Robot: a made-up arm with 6 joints.
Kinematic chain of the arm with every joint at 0, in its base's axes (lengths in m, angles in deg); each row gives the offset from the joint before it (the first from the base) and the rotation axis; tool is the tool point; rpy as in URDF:
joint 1: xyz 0 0 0.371 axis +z
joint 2: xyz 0 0 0 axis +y
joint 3: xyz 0.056 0 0.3 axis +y
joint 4: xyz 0.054 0 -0.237 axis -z
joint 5: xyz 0 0 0 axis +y
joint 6: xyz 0.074 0 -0.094 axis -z
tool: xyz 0 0 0 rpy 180 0 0
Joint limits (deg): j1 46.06..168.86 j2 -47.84..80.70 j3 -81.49..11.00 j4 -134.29..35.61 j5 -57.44..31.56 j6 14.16..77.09
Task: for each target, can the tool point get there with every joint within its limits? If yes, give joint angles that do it. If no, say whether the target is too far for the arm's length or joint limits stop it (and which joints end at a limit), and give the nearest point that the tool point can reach.
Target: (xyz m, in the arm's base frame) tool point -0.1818 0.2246 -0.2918
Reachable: no: too far | nearest point -0.1863 0.2302 0.0016 | short by 0.294 m
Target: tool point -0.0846 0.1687 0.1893
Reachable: yes | joints 103.66 55.12 -8.83 -22.36 -30.48 37.74
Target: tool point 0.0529 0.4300 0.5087
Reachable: yes | joints 74.85 18.83 -54.41 -31.92 -37.47 26.29
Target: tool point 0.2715 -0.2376 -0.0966
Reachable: no: joint limits stop it (at a limit: joint 1, joint 2, joint 4) | nearest point 0.1273 0.0531 0.0783 | short by 0.369 m
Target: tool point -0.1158 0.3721 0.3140
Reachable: yes | joints 111.83 32.56 -37.67 17.12 -22.98 53.10
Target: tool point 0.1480 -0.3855 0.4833
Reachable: no: joint limits stop it (at a limit: joint 1, joint 2, joint 3, joint 5) | nearest point 0.0244 -0.1151 0.4363 | short by 0.301 m
